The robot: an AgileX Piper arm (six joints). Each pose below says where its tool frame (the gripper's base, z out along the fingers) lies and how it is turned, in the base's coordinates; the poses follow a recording.
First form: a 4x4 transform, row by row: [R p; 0 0 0 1], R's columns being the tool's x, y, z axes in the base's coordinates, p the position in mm. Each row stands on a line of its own.
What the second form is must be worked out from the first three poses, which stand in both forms.
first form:
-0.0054 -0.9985 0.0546 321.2
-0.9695 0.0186 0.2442 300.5
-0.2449 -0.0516 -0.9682 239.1
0 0 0 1
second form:
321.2 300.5 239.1
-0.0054 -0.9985 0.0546
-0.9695 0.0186 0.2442
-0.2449 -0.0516 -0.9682

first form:
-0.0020 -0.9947 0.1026 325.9
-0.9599 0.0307 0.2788 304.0
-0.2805 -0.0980 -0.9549 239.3
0 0 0 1
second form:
325.9 304.0 239.3
-0.0020 -0.9947 0.1026
-0.9599 0.0307 0.2788
-0.2805 -0.0980 -0.9549

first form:
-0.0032 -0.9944 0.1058 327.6
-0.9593 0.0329 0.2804 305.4
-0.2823 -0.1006 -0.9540 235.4
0 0 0 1
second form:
327.6 305.4 235.4
-0.0032 -0.9944 0.1058
-0.9593 0.0329 0.2804
-0.2823 -0.1006 -0.9540

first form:
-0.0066 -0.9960 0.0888 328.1
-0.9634 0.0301 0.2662 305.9
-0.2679 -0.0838 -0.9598 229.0
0 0 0 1
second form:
328.1 305.9 229.0
-0.0066 -0.9960 0.0888
-0.9634 0.0301 0.2662
-0.2679 -0.0838 -0.9598

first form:
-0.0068 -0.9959 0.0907 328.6
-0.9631 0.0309 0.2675 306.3
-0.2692 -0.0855 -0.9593 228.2
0 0 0 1
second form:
328.6 306.3 228.2
-0.0068 -0.9959 0.0907
-0.9631 0.0309 0.2675
-0.2692 -0.0855 -0.9593

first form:
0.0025 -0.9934 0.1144 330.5
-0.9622 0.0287 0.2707 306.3
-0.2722 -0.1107 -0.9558 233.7
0 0 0 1
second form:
330.5 306.3 233.7
0.0025 -0.9934 0.1144
-0.9622 0.0287 0.2707
-0.2722 -0.1107 -0.9558

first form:
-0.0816 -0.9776 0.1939 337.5
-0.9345 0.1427 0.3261 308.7
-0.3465 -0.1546 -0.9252 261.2
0 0 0 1
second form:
337.5 308.7 261.2
-0.0816 -0.9776 0.1939
-0.9345 0.1427 0.3261
-0.3465 -0.1546 -0.9252

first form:
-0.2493 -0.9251 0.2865 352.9
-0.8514 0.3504 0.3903 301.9
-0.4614 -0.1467 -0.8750 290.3
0 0 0 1
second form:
352.9 301.9 290.3
-0.2493 -0.9251 0.2865
-0.8514 0.3504 0.3903
-0.4614 -0.1467 -0.8750

